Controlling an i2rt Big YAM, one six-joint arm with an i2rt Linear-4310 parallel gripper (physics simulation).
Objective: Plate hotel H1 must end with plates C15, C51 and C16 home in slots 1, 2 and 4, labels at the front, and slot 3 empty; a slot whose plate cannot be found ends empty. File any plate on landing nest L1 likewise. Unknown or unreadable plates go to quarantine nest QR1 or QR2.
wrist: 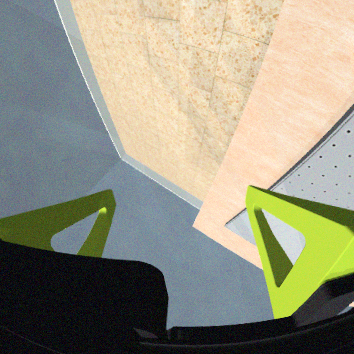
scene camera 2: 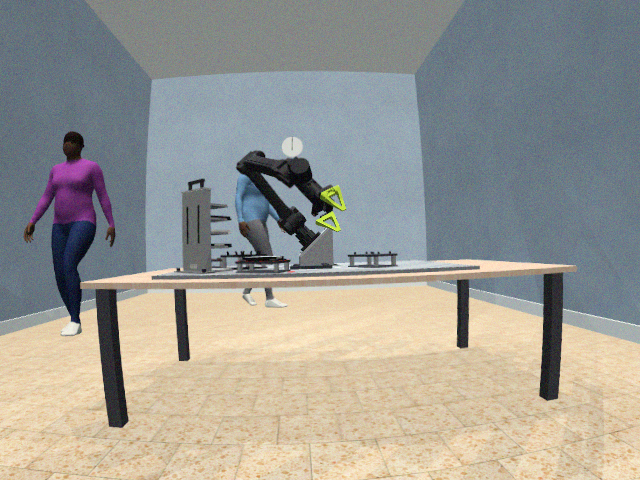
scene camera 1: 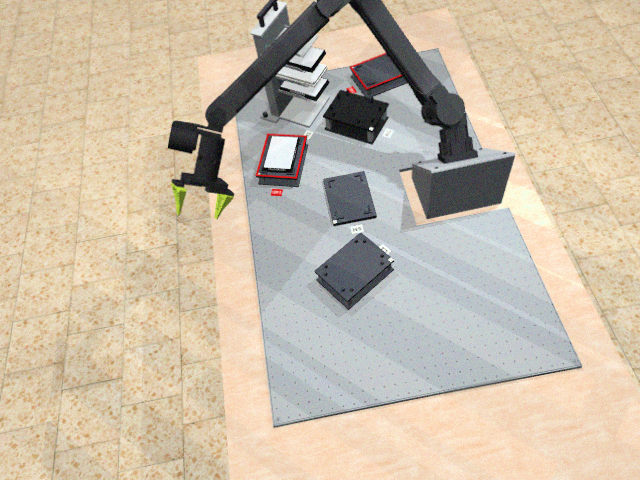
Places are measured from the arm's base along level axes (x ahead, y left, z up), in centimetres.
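Pixels of known places: gripper, fingertip midpoint: (wrist: 178, 195) (scene camera 2: 341, 221) (scene camera 1: 197, 216); arm's base, origin of the base link: (scene camera 2: 312, 242) (scene camera 1: 457, 158).
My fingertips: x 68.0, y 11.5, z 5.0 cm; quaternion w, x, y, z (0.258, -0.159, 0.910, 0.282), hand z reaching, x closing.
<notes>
For each thing: its top centre in the pictures, then the offset to it from my fingertips. Level surfaces: height alone.
- white plate, middle of its top: (scene camera 1: 280, 152) (scene camera 2: 263, 256) dx -20.9, dy -27.2, dz -10.3 cm
- black nest, middle of its top: (scene camera 1: 355, 105) (scene camera 2: 243, 250) dx -44.4, dy -39.5, dz -8.1 cm
- low dark nest, middle of its top: (scene camera 1: 349, 195) (scene camera 2: 310, 263) dx -38.7, dy -11.1, dz -13.9 cm
- raised dark nest, middle of its top: (scene camera 1: 353, 263) (scene camera 2: 372, 251) dx -37.2, dy +13.5, dz -9.7 cm
- grey perforated board, its level: dz -15.7 cm
The grey plate hotel (scene camera 1: 272, 98) (scene camera 2: 205, 222) stands upright at the table's far left corner in scene camera 1. Several white and dark tiers stick out from it; the arm partly covers them, and their labels cannot be read. A white plate (scene camera 1: 280, 152) lies on the near red-rimmed nest (scene camera 1: 262, 177); its label is unreadable. The other red-rimmed nest (scene camera 1: 379, 71) shows a dark top, partly behind the arm. My gripper (scene camera 1: 197, 215) (scene camera 2: 341, 219) (wrist: 178, 195) is open and empty, raised high near the table's left edge in scene camera 1, away from the hotel and nests.
A black nest (scene camera 1: 356, 109), a low dark nest (scene camera 1: 348, 197) and a raised dark nest (scene camera 1: 354, 268) stand on the grey perforated board (scene camera 1: 413, 335). The arm's wedge base (scene camera 1: 462, 180) stands at its right edge. Two people (scene camera 2: 74, 193) (scene camera 2: 253, 201) are beyond the table.
</notes>
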